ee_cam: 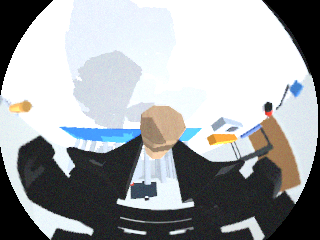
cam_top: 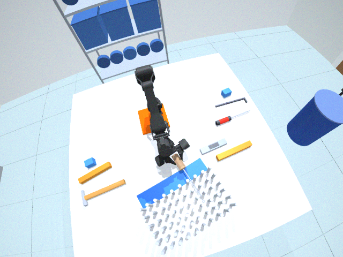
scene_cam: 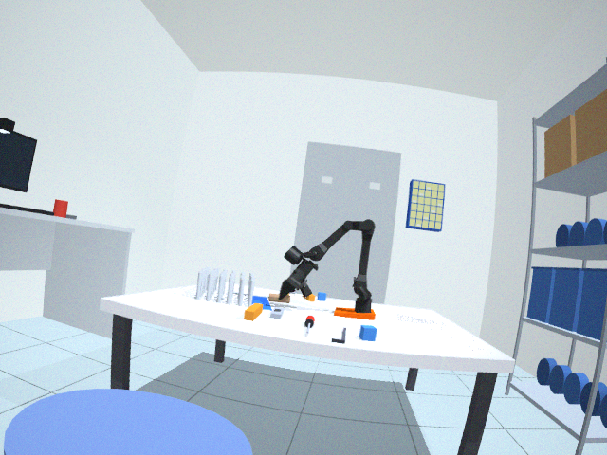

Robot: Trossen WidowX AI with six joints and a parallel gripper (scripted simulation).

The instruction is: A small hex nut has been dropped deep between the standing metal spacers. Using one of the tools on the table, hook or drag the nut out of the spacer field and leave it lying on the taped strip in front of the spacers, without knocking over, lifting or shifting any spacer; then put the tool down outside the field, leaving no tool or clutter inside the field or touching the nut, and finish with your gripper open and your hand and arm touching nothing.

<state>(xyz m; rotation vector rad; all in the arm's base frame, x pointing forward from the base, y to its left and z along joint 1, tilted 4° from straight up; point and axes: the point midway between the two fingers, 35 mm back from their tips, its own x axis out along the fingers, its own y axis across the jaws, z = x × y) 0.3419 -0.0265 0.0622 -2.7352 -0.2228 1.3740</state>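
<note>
Now: the blue taped strip 80 mm ahead of my gripper tip, 80 mm to the right of it and 30 mm below it. Also, from my gripper tip: wooden-handled pick tool: 100 mm ahead, 10 mm to the left; then hex nut: 240 mm ahead, 20 mm to the left, 30 mm below; then grey plate: 220 mm to the left, 20 mm below.
</note>
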